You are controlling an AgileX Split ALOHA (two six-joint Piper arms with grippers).
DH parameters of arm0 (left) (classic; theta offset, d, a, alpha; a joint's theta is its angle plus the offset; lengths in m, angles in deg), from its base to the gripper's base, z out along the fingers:
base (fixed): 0 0 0 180
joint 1: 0 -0.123 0 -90
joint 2: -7.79 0 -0.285 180
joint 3: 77.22 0 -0.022 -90
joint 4: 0 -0.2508 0 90
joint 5: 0 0 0.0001 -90
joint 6: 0 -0.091 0 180
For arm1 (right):
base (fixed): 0 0 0 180
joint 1: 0 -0.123 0 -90
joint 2: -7.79 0 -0.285 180
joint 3: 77.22 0 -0.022 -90
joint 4: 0 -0.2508 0 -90
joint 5: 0 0 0.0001 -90
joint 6: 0 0.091 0 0
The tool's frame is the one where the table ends.
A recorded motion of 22 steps. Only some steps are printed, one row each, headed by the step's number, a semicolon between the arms.
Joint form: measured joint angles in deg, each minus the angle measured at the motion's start. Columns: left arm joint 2, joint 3, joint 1, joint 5, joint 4, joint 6; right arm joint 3, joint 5, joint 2, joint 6, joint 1, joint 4.
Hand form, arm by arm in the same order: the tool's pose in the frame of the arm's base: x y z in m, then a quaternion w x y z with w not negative. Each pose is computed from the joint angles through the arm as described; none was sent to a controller.
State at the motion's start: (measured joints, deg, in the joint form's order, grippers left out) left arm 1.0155 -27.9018 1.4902 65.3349 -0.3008 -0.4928; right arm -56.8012 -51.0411 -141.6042 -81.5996 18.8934 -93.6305
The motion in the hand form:
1: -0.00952 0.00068 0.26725 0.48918 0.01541 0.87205 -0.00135; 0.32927 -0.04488 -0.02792 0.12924 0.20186 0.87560 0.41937
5: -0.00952 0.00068 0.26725 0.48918 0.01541 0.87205 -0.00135; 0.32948 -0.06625 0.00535 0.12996 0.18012 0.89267 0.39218
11: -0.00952 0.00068 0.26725 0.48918 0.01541 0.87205 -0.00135; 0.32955 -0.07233 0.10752 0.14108 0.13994 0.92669 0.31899
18: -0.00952 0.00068 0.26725 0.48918 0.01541 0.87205 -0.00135; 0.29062 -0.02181 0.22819 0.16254 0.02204 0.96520 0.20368
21: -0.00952 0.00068 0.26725 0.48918 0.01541 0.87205 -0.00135; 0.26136 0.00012 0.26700 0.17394 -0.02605 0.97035 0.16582
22: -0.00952 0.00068 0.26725 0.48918 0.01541 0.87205 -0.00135; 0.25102 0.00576 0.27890 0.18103 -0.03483 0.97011 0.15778
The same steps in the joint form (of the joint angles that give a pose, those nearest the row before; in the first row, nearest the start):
1: 0.00 0.00 0.00 0.00 0.00 -0.07; 0.00 0.07 0.52 1.07 1.16 2.07
5: 0.00 0.00 0.00 0.00 0.00 -0.07; 0.00 1.93 7.25 7.86 4.16 12.29
11: 0.00 0.00 0.00 0.00 0.00 -0.07; 0.00 3.32 26.86 29.62 3.49 33.17
18: 0.00 0.00 0.00 0.00 0.00 -0.07; 0.48 -1.14 52.15 52.74 -6.59 59.27
21: 0.00 0.00 0.00 0.00 0.00 -0.07; 0.66 -5.29 61.60 59.17 -11.50 67.20
22: 0.00 0.00 0.00 0.00 0.00 -0.07; 0.66 -6.61 64.61 61.13 -12.86 68.95

